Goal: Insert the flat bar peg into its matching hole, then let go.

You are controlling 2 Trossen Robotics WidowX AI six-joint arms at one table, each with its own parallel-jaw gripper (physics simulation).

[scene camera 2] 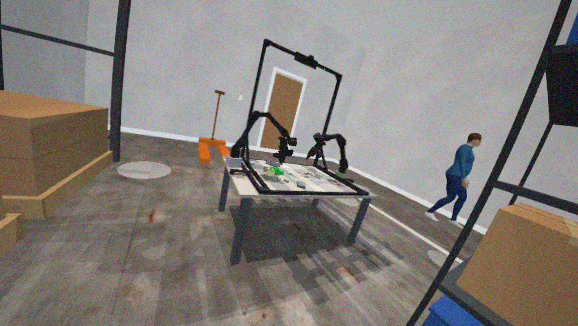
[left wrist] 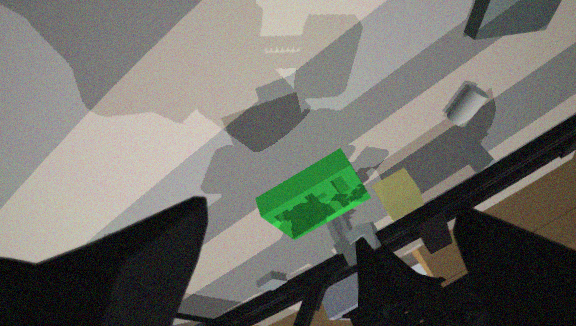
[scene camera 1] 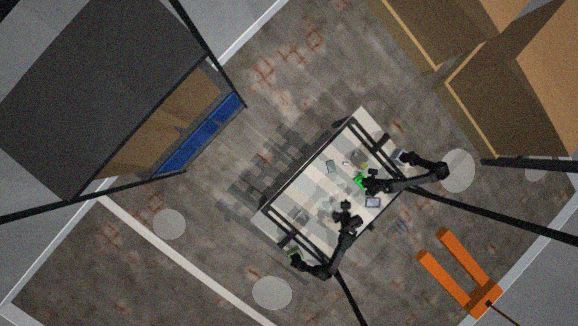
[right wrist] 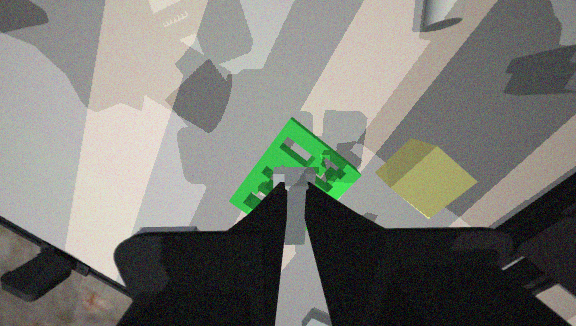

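Note:
The green block with shaped holes (scene camera 1: pixel 359 181) (scene camera 2: pixel 276 171) (left wrist: pixel 300 180) (right wrist: pixel 290 131) lies on the table. In the right wrist view its rectangular slot (right wrist: pixel 297 150) is open, with table visible through it. My right gripper (right wrist: pixel 294 188) (scene camera 2: pixel 283 159) is shut on the grey flat bar peg (right wrist: pixel 295 220) (left wrist: pixel 363 232). The peg looks T-shaped from the right wrist, its wide end beyond the fingertips, overlapping the block's near part and below the slot in the picture. Its height above the block cannot be told. My left gripper (left wrist: pixel 333 215) (scene camera 2: pixel 311 152) is open and empty, away from the block.
A yellow block (left wrist: pixel 400 195) (right wrist: pixel 430 182) lies beside the green block. A grey cylinder (left wrist: pixel 466 104) (right wrist: pixel 437 11) lies farther off. A tray (scene camera 1: pixel 372 202) and a dark flat piece (scene camera 1: pixel 330 166) (left wrist: pixel 522 17) lie on the table. Black frame rails (left wrist: pixel 425 220) run along the table's edge.

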